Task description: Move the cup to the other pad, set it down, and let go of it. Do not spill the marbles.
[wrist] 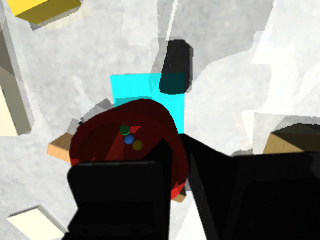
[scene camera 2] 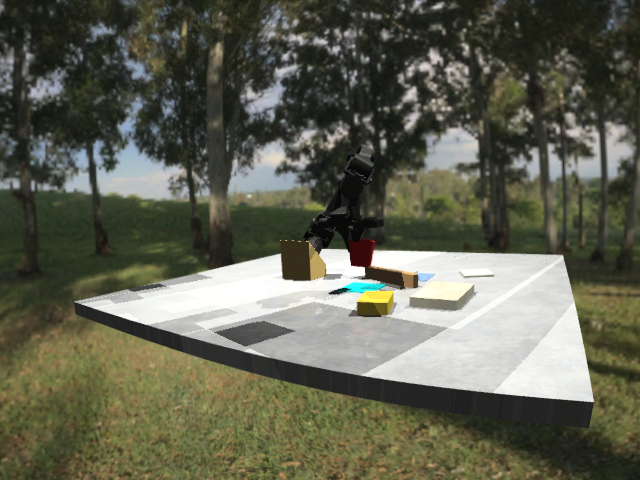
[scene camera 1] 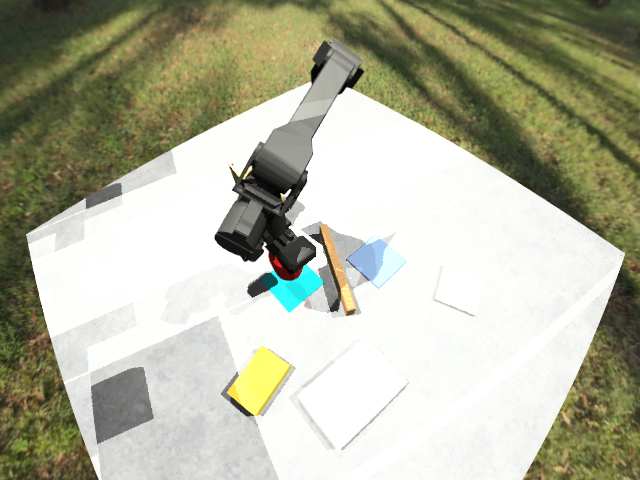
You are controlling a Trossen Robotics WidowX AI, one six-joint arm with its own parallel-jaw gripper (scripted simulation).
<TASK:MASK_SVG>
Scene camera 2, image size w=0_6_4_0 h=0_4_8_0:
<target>my gripper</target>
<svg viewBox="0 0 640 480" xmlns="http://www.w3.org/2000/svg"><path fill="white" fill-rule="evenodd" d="M339 198L340 202L337 202L338 208L330 213L331 218L320 218L318 228L336 227L334 230L341 234L350 253L349 240L359 242L364 230L384 226L384 220L381 216L362 219L362 215L360 215L362 201L360 201L360 198Z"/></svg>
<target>yellow block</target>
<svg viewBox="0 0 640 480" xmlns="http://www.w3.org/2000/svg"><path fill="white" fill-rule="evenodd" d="M356 302L357 315L388 315L393 304L393 291L365 291Z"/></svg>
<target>white slab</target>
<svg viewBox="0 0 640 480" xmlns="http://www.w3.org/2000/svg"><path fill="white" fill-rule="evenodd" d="M410 307L458 310L474 294L475 284L433 281L409 296Z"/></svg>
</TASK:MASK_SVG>
